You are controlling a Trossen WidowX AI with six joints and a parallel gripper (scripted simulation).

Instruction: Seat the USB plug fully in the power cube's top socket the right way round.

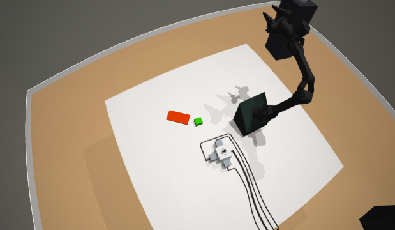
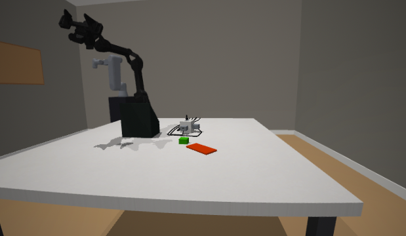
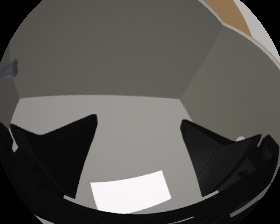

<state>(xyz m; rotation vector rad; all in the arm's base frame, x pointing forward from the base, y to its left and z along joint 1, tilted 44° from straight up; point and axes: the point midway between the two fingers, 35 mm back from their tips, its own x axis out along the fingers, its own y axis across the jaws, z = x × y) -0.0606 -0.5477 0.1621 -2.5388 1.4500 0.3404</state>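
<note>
My gripper tip is 54 cm above the dark USB plug, 45 cm to the right of it and 37 cm short of it. From my gripper tip the other things lie so: green block (62 cm below, 43 cm ahead, 20 cm to the left); orange-red slab (63 cm below, 54 cm ahead, 12 cm to the left).
</note>
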